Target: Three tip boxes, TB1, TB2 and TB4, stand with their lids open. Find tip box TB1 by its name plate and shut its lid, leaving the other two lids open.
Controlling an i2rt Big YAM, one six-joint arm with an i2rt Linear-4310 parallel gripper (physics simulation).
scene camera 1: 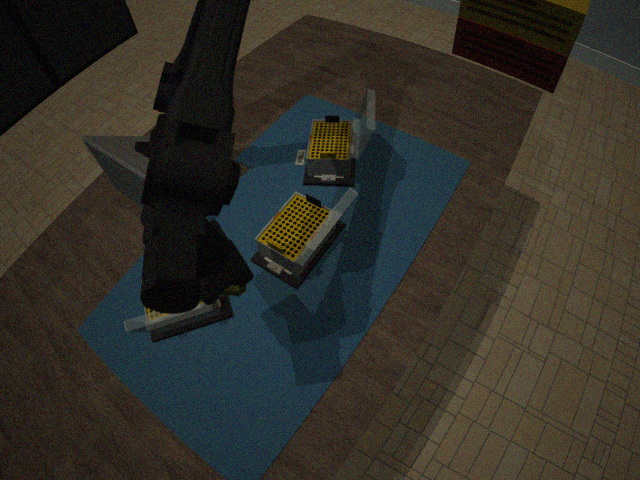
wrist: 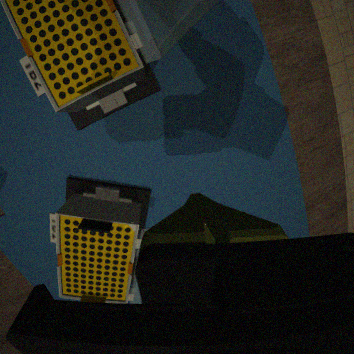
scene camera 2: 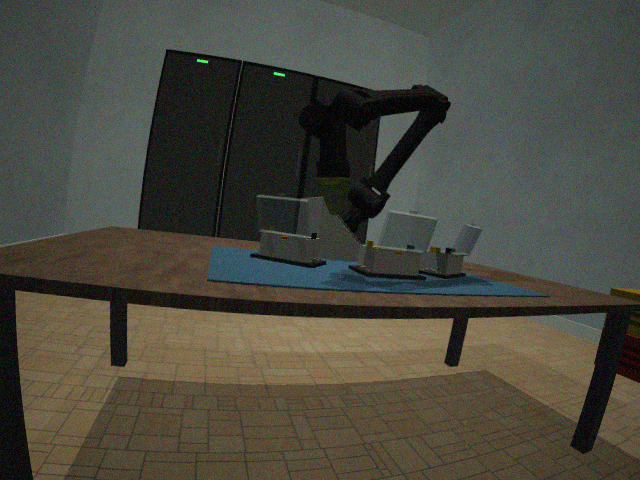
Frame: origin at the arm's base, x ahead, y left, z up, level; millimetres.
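Where they show: gripper, fingertip midpoint: [scene camera 1: 241, 292] [wrist: 195, 201] [scene camera 2: 333, 214]; arm's base, link origin: [scene camera 2: 338, 228].
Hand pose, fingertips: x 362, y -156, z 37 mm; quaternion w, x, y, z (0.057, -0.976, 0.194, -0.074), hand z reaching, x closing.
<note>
Things, the pixels of their centre, and the offset from my fingertips. "*": a spot on its surface instead. Level surfaces: height alone.
- Tip box TB1, surface spot: [scene camera 1: 180, 320] * dz -41, dx -73, dy -84 mm
- blurred name plate, surface spot: [wrist: 53, 227] * dz -119, dx -188, dy -7 mm
- Tip box TB2, body centre: [wrist: 63, 21] [scene camera 1: 294, 223] [scene camera 2: 390, 247] dz -57, dx -31, dy +163 mm
- Tip box TB4, body centre: [scene camera 1: 325, 147] [scene camera 2: 437, 261] dz -88, dx -105, dy +368 mm
- blue mat, surface height: dz -121 mm
- brown wooden table, surface height: dz -124 mm
Tip box TB1 [scene camera 1: 180, 320] [scene camera 2: 289, 248] [wrist: 95, 260] has a blurred name plate [wrist: 53, 227]. Its clear lid [scene camera 1: 135, 324] [scene camera 2: 281, 214] stands upright, mostly hidden by the gripper in the wrist view. Tip box TB2 [scene camera 1: 294, 227] [scene camera 2: 395, 262] [wrist: 75, 50] is in the middle, its lid [scene camera 1: 342, 205] [scene camera 2: 408, 231] open. Tip box TB4 [scene camera 1: 330, 139] [scene camera 2: 449, 263] is farthest from TB1, its lid [scene camera 1: 368, 116] [scene camera 2: 467, 240] open; its plate is unreadable. My gripper [scene camera 1: 236, 290] [scene camera 2: 336, 211] [wrist: 195, 201] is shut and empty, pointing down above and beside TB1's plate-free surroundings.
The boxes stand on a blue mat [scene camera 1: 206, 382] [scene camera 2: 258, 272] on a brown wooden table [scene camera 1: 46, 372] [scene camera 2: 155, 258]. A grey wedge-shaped bracket [scene camera 1: 116, 160] [scene camera 2: 336, 237] stands at the arm's base side. Dark cabinets [scene camera 2: 191, 144] are behind the arm.
</note>
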